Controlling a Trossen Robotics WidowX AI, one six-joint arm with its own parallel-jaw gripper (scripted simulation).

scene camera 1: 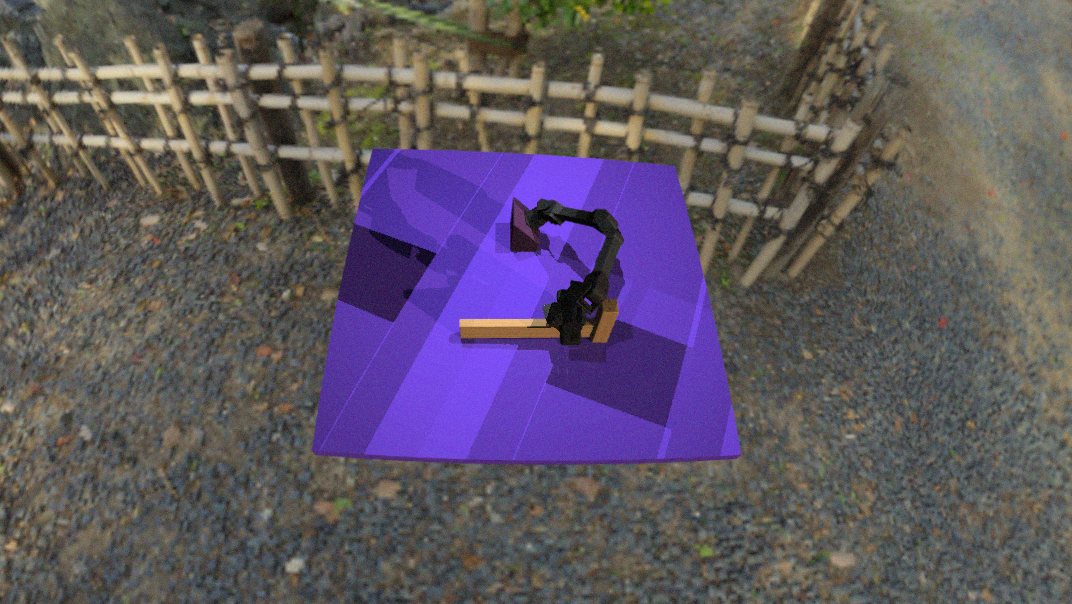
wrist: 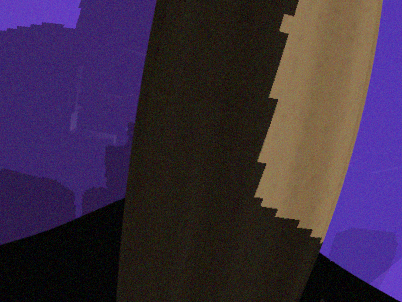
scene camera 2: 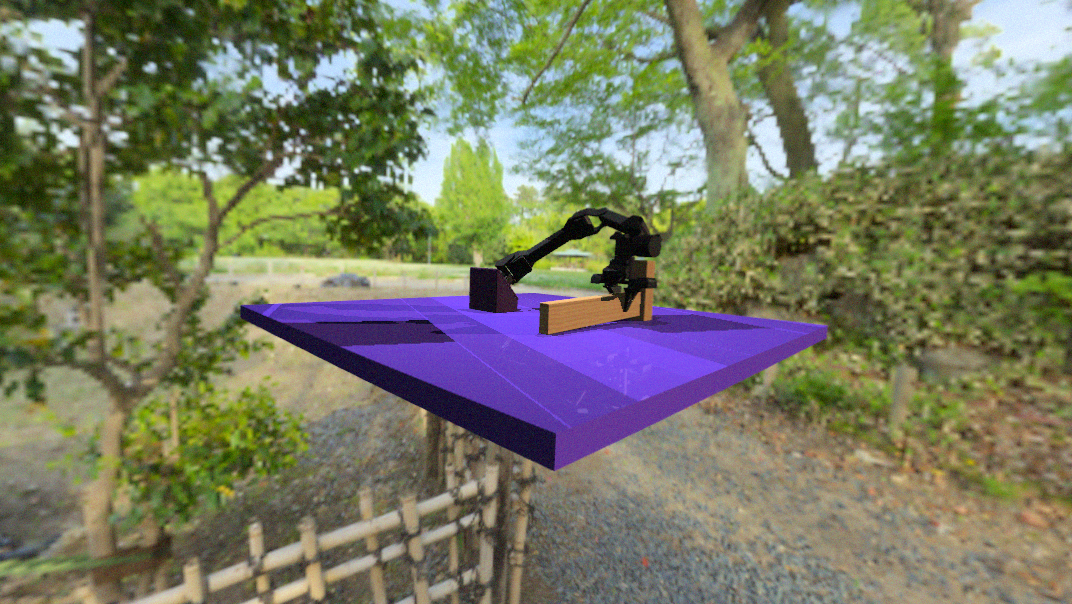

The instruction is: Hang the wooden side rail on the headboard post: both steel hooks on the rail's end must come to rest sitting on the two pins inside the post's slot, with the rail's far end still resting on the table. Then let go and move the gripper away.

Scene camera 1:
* my gripper
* wooden side rail
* wooden headboard post
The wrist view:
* my gripper
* wooden side rail
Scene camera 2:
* my gripper
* wooden side rail
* wooden headboard post
